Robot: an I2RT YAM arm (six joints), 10 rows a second.
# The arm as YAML. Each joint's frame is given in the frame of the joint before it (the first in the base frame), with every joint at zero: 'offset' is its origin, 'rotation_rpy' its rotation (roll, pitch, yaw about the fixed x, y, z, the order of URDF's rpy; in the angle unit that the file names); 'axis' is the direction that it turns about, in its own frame. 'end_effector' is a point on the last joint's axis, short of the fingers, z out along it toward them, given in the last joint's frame.
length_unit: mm
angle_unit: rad
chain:
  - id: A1
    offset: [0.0, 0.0, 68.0]
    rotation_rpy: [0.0, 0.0, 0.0]
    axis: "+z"
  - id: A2
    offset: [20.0, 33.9, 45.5]
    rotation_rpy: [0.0, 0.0, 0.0]
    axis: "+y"
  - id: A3
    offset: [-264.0, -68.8, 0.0]
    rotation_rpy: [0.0, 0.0, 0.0]
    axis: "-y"
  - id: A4
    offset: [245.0, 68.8, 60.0]
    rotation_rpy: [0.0, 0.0, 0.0]
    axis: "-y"
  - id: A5
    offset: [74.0, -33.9, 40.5]
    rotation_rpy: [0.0, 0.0, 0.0]
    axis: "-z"
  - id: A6
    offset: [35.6, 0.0, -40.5]
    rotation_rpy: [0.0, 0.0, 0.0]
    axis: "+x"
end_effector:
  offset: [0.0, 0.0, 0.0]
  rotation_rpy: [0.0, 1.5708, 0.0]
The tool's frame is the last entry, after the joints.
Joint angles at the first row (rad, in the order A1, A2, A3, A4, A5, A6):
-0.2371, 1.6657, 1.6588, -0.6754, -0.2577, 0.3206
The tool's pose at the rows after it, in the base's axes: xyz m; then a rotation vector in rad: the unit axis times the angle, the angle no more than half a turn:
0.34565, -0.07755, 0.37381, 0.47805, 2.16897, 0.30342
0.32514, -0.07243, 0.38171, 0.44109, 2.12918, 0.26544
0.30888, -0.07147, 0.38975, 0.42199, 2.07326, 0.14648
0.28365, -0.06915, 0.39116, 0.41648, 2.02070, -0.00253
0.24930, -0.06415, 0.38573, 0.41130, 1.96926, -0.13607
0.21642, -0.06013, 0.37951, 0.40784, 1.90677, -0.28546
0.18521, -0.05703, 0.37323, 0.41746, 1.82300, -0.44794
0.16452, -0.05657, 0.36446, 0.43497, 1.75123, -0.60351
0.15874, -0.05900, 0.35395, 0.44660, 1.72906, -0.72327
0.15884, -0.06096, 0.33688, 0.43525, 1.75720, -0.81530
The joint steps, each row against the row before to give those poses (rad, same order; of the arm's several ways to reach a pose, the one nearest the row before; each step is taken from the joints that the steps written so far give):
-0.0076, -0.0809, -0.0637, 0.0095, 0.0164, -0.0122
0.0019, -0.0873, -0.0686, 0.0282, 0.0183, -0.0259
-0.0004, -0.0713, -0.0515, 0.0413, 0.0817, -0.0447
0.0000, -0.1073, -0.0992, 0.0469, 0.1079, -0.0545
0.0000, -0.1464, -0.1396, 0.0465, 0.0962, -0.0545
-0.0011, -0.1442, -0.1263, 0.0473, 0.1064, -0.0672
-0.0020, -0.1435, -0.1167, 0.0595, 0.1201, -0.0744
-0.0045, -0.1041, -0.0984, 0.0714, 0.1137, -0.0786
-0.0072, -0.0370, -0.0660, 0.0599, 0.0802, -0.0667
-0.0012, -0.0126, -0.0676, 0.0400, 0.0537, -0.0603

